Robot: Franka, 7 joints.
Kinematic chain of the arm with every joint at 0, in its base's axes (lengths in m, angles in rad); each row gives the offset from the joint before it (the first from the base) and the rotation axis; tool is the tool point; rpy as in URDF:
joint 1: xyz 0 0 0.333 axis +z
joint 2: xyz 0 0 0 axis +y
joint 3: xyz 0 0 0.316 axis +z
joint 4: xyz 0.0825 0 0 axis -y
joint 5: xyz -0.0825 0 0.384 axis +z
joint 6: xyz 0 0 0 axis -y
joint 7: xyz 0.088 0 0 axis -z
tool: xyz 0 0 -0.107 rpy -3.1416 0 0
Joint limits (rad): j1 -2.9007..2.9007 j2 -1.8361..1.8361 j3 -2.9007..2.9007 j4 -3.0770..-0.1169 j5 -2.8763..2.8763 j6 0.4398..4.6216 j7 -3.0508..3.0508
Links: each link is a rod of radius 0.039 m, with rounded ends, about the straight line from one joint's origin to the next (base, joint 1, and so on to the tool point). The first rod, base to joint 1, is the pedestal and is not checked.
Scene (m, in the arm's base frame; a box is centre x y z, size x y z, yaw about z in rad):
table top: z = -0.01
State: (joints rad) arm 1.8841 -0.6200 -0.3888 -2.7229 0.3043 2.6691 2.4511
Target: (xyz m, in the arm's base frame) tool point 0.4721 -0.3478 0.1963
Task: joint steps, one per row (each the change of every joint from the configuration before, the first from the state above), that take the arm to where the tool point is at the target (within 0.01 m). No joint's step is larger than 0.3 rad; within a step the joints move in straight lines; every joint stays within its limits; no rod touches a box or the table.
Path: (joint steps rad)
1: -0.0899 -0.0820 -0.2568 0.0952 0.0174 0.0346 0.0000
2: -0.0899 -0.0821 -0.2567 0.0952 0.0175 0.0346 0.0000
3: -0.0898 -0.0820 -0.2568 0.0952 0.0174 0.0345 0.0000
4: -0.0899 -0.0821 -0.2567 0.0952 0.0175 0.0346 0.0000
5: -0.0899 -0.0820 -0.2568 0.0953 0.0174 0.0346 0.0000
6: -0.0899 -0.0820 -0.2568 0.0952 0.0175 0.0346 0.0000

